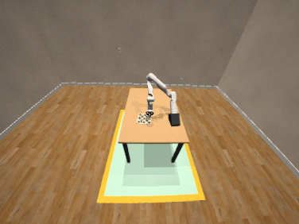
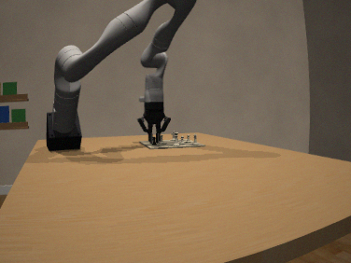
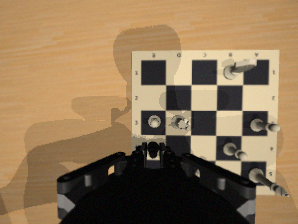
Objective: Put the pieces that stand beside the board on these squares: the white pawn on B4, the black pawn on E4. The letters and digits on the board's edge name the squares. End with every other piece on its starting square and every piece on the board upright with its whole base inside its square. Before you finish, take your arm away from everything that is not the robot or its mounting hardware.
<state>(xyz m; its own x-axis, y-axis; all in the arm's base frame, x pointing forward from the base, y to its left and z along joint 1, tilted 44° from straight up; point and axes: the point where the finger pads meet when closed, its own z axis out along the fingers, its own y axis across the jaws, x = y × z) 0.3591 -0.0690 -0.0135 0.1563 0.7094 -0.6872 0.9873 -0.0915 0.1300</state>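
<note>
Right now the black pawn is 1 cm below my hand. Also, from my hand: chessboard 8 cm ahead, 3 cm to the left, 3 cm below.
</note>
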